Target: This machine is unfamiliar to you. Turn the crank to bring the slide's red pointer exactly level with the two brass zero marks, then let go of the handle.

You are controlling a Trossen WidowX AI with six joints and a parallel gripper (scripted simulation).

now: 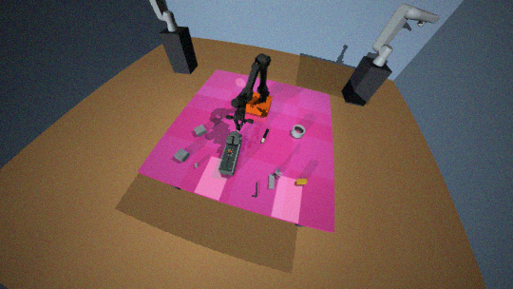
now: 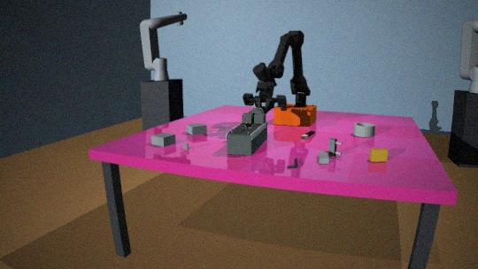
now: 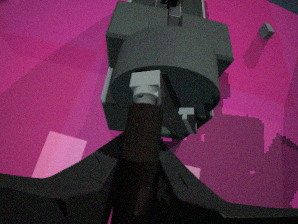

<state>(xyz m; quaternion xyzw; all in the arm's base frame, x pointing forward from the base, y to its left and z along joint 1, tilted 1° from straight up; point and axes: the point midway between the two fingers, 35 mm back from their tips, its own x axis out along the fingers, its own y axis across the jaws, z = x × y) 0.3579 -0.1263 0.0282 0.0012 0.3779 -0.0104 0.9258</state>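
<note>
Right now the dark crank handle is 20 mm behind my gripper tip and 30 mm above it. The rest, counted from my gripper tip: small cube (270 mm ahead, 230 mm to the right, 80 mm below); then black-and-white stick (50 mm behind, 190 mm to the left, 80 mm below); then red pointer (160 mm ahead, 10 mm to the right, 10 mm below).
</note>
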